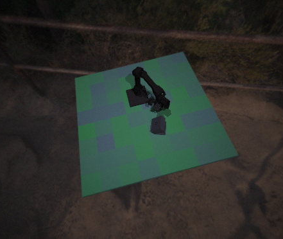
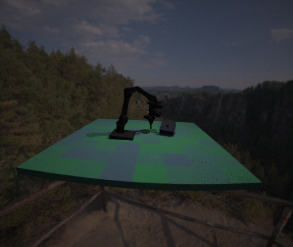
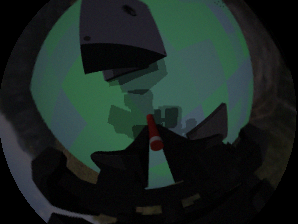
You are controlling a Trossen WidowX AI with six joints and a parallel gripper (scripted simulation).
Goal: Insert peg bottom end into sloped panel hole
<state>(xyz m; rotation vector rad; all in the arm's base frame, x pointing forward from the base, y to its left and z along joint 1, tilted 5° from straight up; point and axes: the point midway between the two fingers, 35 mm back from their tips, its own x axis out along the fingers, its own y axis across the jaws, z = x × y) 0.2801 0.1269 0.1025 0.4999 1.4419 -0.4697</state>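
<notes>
Right now my gripper tip is 15 cm short of the panel, 7 cm to the left of it and 1 cm above it. Also, from my gripper tip: dark red peg 2 cm above.
</notes>
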